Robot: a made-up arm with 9 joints. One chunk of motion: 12 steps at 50 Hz.
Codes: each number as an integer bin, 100 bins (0 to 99) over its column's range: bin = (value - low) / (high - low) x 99, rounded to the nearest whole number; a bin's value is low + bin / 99 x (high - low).
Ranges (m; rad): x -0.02..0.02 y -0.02..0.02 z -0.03..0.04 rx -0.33..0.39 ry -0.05..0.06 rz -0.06..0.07
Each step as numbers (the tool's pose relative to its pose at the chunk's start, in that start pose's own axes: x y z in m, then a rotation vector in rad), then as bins.
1 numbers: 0.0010 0.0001 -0.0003 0.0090 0.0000 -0.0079
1 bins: 52 50 42 47 45 40
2 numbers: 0.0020 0.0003 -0.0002 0.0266 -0.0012 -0.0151
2 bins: 54 50 42 49 44 34
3 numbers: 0.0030 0.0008 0.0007 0.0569 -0.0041 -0.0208
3 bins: 57 51 43 53 41 30
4 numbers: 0.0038 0.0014 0.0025 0.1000 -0.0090 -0.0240
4 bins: 59 53 46 59 37 27
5 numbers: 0.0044 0.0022 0.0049 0.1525 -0.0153 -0.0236
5 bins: 60 55 49 66 31 28
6 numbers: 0.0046 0.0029 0.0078 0.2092 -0.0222 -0.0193
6 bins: 61 57 53 74 25 31
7 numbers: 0.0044 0.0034 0.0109 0.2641 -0.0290 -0.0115
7 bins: 60 58 58 82 19 37
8 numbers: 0.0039 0.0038 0.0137 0.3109 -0.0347 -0.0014
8 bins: 59 59 62 88 14 45
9 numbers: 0.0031 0.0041 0.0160 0.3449 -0.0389 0.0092
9 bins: 57 60 65 93 10 53
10 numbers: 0.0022 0.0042 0.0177 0.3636 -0.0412 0.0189
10 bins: 55 60 67 95 8 60
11 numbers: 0.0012 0.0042 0.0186 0.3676 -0.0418 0.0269
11 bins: 52 60 69 96 7 66
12 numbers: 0.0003 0.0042 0.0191 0.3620 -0.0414 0.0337
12 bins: 50 60 69 95 8 71
